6 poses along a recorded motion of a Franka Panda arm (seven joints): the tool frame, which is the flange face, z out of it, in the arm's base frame.
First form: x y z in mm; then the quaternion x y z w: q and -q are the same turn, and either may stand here.
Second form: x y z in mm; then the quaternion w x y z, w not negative. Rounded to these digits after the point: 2 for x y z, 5 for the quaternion.
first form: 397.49 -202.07 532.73 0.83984 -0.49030 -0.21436 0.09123
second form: 397.49 -202.07 532.73 0.09123 0.83984 -0.49030 -0.21436
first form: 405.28 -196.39 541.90 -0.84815 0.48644 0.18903 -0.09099
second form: 405.28 -196.39 541.90 0.09099 0.84815 -0.48644 -0.18903
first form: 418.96 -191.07 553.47 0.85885 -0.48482 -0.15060 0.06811
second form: 418.96 -191.07 553.47 0.06811 0.85885 -0.48482 -0.15060
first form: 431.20 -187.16 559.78 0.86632 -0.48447 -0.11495 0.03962
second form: 431.20 -187.16 559.78 0.03962 0.86632 -0.48447 -0.11495
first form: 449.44 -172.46 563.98 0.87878 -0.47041 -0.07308 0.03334
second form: 449.44 -172.46 563.98 0.03334 0.87878 -0.47041 -0.07308
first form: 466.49 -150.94 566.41 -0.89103 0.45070 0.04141 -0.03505
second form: 466.49 -150.94 566.41 0.03505 0.89103 -0.45070 -0.04141
